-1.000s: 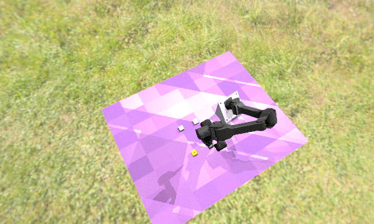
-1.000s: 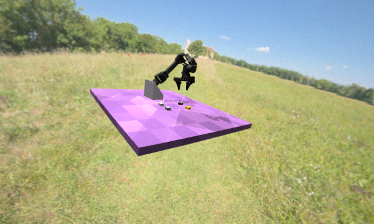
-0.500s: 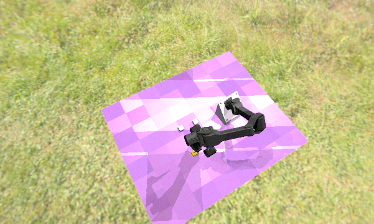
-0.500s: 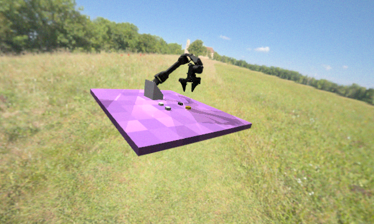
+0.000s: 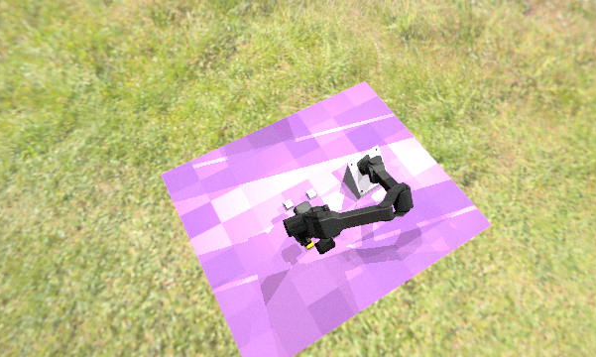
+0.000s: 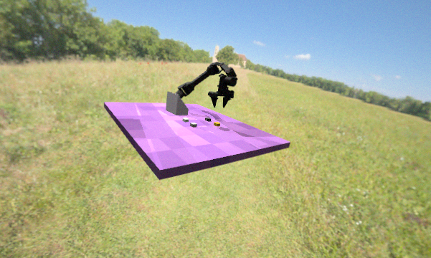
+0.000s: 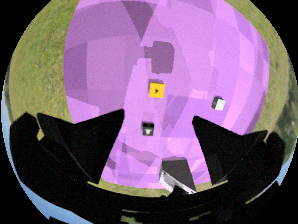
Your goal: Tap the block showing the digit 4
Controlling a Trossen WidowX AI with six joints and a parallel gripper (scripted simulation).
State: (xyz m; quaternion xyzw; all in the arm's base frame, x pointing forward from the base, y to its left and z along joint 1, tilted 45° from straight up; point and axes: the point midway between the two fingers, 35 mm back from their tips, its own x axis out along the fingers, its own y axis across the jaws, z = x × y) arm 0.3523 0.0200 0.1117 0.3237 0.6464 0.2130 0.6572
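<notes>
Right now my gripper tip is 1 cm short of the yellow block and 11 cm above it. The rest, counted from my gripper tip: white block (14 cm behind, 16 cm to the right, 11 cm below); then black block (10 cm behind, 2 cm to the left, 11 cm below).
</notes>
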